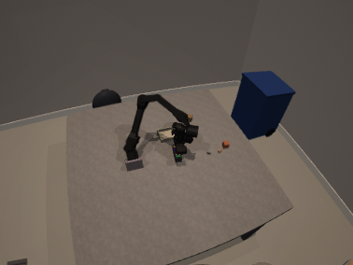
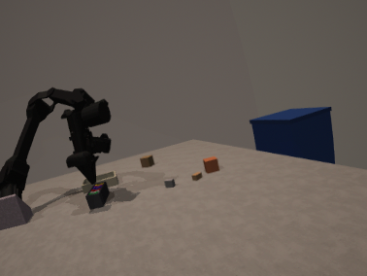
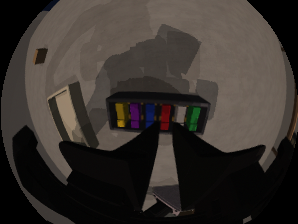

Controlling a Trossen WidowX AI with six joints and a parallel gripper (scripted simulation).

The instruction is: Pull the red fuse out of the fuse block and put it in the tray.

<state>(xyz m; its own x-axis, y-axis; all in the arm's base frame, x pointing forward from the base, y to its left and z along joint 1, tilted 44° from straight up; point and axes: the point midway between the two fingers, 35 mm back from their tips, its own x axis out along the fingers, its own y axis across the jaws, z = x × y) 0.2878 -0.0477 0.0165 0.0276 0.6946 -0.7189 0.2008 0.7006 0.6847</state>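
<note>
Now: gripper tip 3 cm above the red fuse. Round my gripper tip: beige tray 1 cm ahead, 19 cm to the left, 6 cm below.
</note>
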